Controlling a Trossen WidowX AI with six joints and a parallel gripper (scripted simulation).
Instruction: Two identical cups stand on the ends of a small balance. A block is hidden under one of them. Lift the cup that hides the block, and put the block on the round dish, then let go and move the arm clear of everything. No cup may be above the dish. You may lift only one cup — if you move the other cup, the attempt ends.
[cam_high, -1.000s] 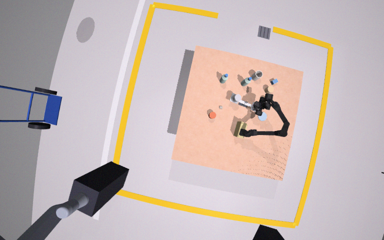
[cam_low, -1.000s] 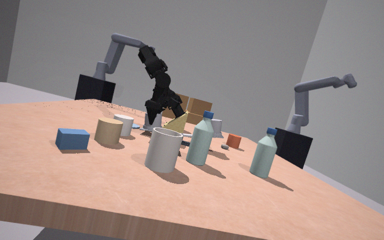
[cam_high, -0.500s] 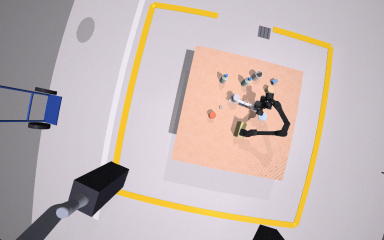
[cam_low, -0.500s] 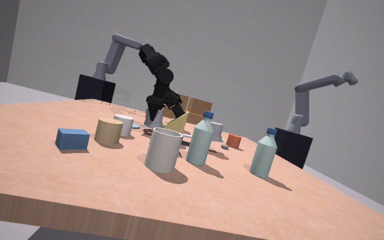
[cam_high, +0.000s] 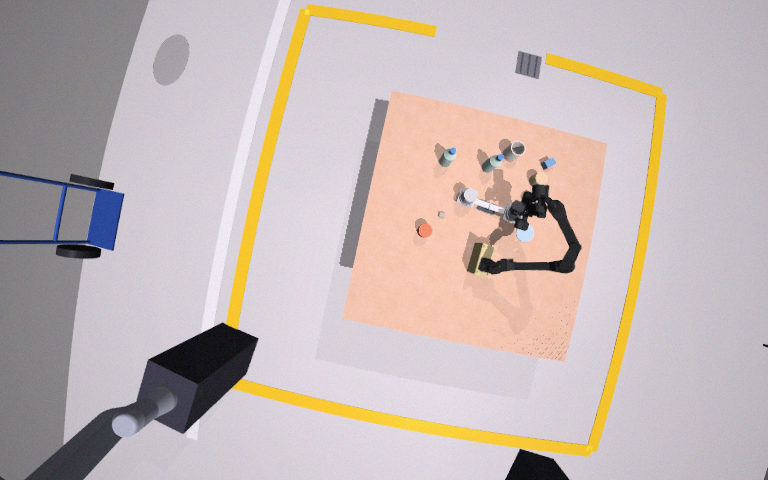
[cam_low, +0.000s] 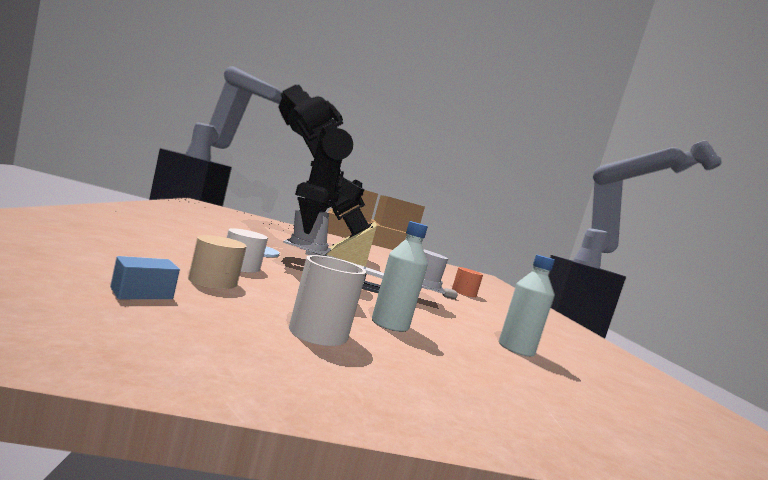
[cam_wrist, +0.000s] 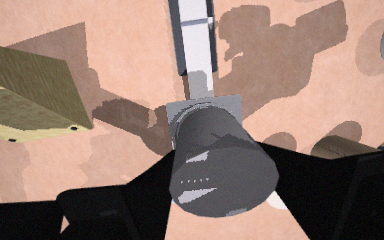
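Now: gripper tip 10 mm above the small block. From my gripper tip the other things lie so: grey cup: 20 mm to the right, 10 mm above; round pale blue dish: 120 mm to the right, 80 mm below, 60 mm behind; white cylinder: 110 mm ahead, 100 mm to the right, 50 mm below.
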